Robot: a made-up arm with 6 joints.
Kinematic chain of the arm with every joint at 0, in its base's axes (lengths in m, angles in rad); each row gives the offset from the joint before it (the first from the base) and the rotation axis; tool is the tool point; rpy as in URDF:
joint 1: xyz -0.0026 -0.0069 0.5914 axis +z
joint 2: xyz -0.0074 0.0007 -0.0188 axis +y
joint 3: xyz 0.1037 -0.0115 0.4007 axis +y
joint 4: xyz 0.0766 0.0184 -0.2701 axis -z
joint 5: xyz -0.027 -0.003 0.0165 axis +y
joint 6: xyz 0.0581 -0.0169 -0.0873 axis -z
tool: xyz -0.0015 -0.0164 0.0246 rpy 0 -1.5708 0
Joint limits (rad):
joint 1: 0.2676..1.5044
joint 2: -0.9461..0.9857
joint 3: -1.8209..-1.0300
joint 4: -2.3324..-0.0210
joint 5: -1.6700..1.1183
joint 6: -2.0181..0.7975
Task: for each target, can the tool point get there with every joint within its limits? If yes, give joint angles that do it. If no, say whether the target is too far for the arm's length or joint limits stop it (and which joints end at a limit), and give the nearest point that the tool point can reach.
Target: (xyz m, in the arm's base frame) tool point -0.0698 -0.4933 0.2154
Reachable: no: joint limits stop it (at a limit: joint 1, joint 2, joint 3, joint 5) | nearest point 0.4079 0.0726 0.3811 | short by 0.759 m
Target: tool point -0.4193 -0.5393 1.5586
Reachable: no: too far | nearest point -0.1774 -0.2303 1.2528 | short by 0.498 m
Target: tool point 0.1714 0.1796 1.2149
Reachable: yes | joints 0.8913 -0.2710 -1.7226 -0.3371 0.4169 -0.8946
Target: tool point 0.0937 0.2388 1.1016
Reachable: yes | joints 0.9775 -0.0806 -1.5503 -1.4434 -1.2873 -1.2721
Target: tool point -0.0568 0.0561 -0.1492
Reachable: no: joint limits stop it (at a limit: joint 1, joint 2, joint 3, joint 4, joint 5) | nearest point 0.0346 0.4167 0.3614 | short by 0.632 m
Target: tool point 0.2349 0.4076 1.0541
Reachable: yes | joints 1.0123 0.1634 -1.6292 -0.5566 -0.1469 -1.5237
